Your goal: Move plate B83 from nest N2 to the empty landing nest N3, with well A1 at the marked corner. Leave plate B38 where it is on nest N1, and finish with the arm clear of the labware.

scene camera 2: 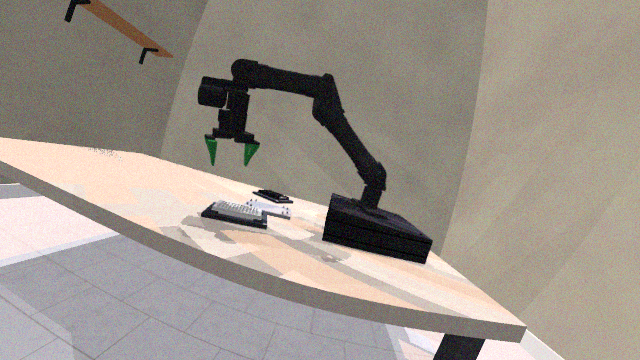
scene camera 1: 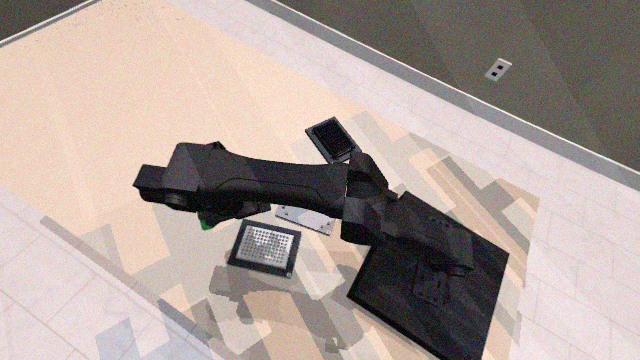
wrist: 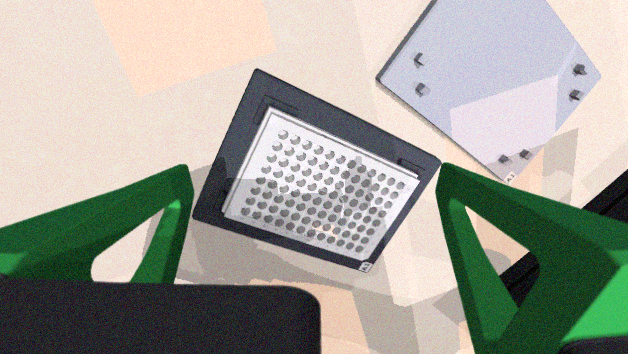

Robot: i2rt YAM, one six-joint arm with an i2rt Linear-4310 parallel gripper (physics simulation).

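Note:
A white 96-well plate [scene camera 1: 265, 246] [scene camera 2: 237, 209] [wrist: 325, 185] sits in a dark nest [scene camera 1: 295, 250] [scene camera 2: 240, 221] [wrist: 330, 120], whose A1 tag [wrist: 365, 266] is at its lower right corner in the wrist view. The empty light grey nest [scene camera 1: 307, 219] [scene camera 2: 272, 208] [wrist: 500, 65] lies beside it, with an A1 tag [wrist: 509, 178]. A black plate [scene camera 1: 333, 137] [scene camera 2: 273, 195] sits in another dark nest [scene camera 1: 321, 145]. Plate and nest numbers are not readable. My gripper [scene camera 2: 230, 165] [wrist: 314, 177] is open and empty, high above the white plate. In scene camera 1 the arm hides most of it.
The arm's black base box [scene camera 1: 425, 285] [scene camera 2: 375, 232] stands on the table beside the nests. In scene camera 1 the forearm [scene camera 1: 295, 185] crosses over part of the empty nest. A wall shelf [scene camera 2: 122, 25] hangs at the upper left in scene camera 2.

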